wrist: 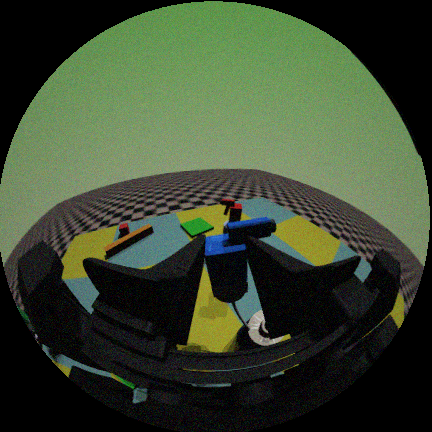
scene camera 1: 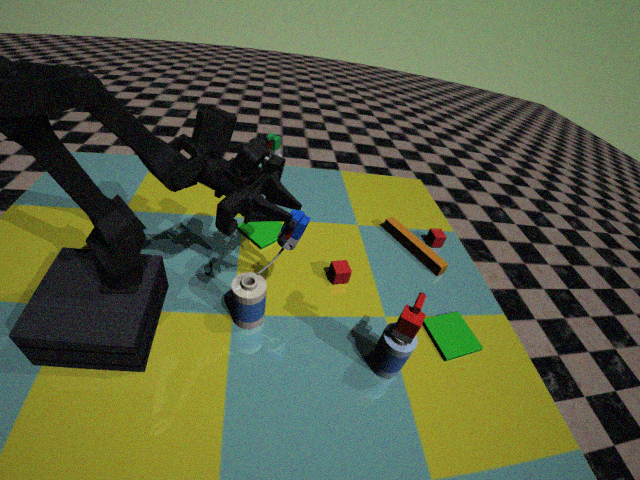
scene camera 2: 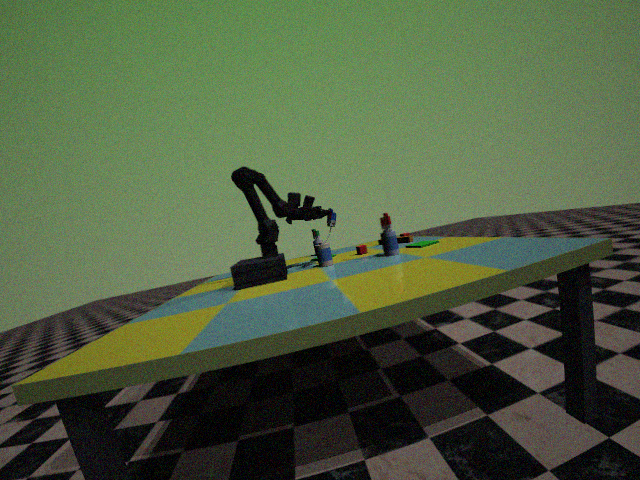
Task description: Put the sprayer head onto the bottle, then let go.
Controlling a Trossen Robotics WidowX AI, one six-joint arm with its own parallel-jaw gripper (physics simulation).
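Seen in the pictures: gripper, fingertip midpoint: (wrist: 225,240) (scene camera 1: 297,213) (scene camera 2: 330,212); arm's base at its link origin: (scene camera 1: 121,279) (scene camera 2: 269,256).
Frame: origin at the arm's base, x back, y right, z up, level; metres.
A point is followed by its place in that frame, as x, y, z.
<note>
The blue sprayer head (scene camera 1: 295,227) {-0.306, 0.004, 0.123} (scene camera 2: 331,219) {-0.301, 0.005, 0.105} (wrist: 226,272) {-0.295, -0.021, 0.119} is between the fingers of my gripper (scene camera 1: 294,213) {-0.309, -0.013, 0.140} (scene camera 2: 329,212) {-0.309, -0.013, 0.140} (wrist: 225,240) {-0.309, -0.013, 0.140}, which is shut on it. The head is tilted, and its thin tube slants down toward the open bottle. The bottle (scene camera 1: 249,307) {-0.230, 0.056, -0.020} (scene camera 2: 324,255) {-0.225, 0.055, -0.042}, white with a blue band, stands upright on the table; its white top (wrist: 256,330) {-0.238, 0.006, 0.005} partly shows at the lower right in the wrist view, behind a finger. The head is above and to one side of the bottle, apart from its neck. The tube's tip is near the bottle's top; whether it is inside the neck cannot be told.
A blue-banded bottle (scene camera 1: 391,357) {-0.463, 0.183, -0.018} (scene camera 2: 389,243) {-0.467, 0.185, -0.040} with a red head stands to the right. A green-headed bottle (scene camera 1: 273,141) {-0.315, -0.477, 0.061} (scene camera 2: 316,236) {-0.313, -0.479, 0.032} is behind the gripper. Red cubes (scene camera 1: 340,272) {-0.437, -0.053, -0.051} (scene camera 1: 436,238) {-0.754, -0.173, -0.055}, an orange bar (scene camera 1: 415,246) {-0.677, -0.149, -0.063} (wrist: 129,241) {-0.670, -0.165, -0.075} and green plates (scene camera 1: 452,335) {-0.657, 0.121, -0.080} (scene camera 1: 262,233) {-0.276, -0.225, -0.080} lie around.
</note>
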